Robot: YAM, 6 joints.
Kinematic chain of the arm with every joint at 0, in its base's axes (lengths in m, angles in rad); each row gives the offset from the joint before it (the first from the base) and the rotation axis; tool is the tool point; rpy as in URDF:
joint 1: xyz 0 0 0.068 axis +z
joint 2: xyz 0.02 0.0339 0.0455 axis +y
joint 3: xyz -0.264 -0.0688 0 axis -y
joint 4: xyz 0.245 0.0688 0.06 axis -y
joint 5: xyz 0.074 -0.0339 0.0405 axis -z
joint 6: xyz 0.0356 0 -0.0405 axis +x
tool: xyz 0 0 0 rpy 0 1.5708 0
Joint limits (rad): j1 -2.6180..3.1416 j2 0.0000..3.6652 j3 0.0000..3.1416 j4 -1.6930..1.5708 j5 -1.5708..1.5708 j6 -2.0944..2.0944
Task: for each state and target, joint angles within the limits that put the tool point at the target. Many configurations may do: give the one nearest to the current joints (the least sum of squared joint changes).
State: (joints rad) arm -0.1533 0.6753 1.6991 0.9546 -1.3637 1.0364
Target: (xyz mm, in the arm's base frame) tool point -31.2 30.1 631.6
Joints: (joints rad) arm 0.1006 0.9310 1.7521 0.9041 -1.1924 1.0364
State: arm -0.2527 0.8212 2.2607 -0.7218 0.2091 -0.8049
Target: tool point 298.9 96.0 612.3
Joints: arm 0.3243 1.7229 2.4144 -0.3619 0.1199 -0.8049
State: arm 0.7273 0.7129 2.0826 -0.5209 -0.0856 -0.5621
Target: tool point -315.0 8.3 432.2
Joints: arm -0.0061 0.0310 1.8933 -0.8387 -0.1798 -0.5621
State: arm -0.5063 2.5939 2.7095 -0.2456 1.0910 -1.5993
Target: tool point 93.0 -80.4 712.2
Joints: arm -0.4736 1.7962 3.0882 -0.0523 0.9588 -1.5993
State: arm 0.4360 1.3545 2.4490 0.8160 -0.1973 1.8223
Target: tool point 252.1 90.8 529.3
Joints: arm 0.3165 1.3113 1.4147 0.6661 -0.2214 1.8223
